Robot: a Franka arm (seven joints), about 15 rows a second.
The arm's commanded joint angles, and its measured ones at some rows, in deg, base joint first. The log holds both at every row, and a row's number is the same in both.
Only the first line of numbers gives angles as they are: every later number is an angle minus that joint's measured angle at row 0.
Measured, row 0: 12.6 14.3 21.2 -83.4 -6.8 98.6 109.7
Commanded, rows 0 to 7: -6.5 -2.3 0.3 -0.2 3.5 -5.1 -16.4; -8.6 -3.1 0.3 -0.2 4.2 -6.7 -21.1; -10.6 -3.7 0.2 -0.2 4.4 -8.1 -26.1; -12.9 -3.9 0.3 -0.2 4.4 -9.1 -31.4; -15.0 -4.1 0.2 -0.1 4.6 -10.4 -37.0; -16.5 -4.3 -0.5 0.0 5.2 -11.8 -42.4; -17.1 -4.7 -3.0 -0.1 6.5 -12.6 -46.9; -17.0 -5.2 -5.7 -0.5 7.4 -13.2 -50.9
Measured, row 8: -15.1 -3.1 -1.4 0.0 4.2 -10.4 -38.8
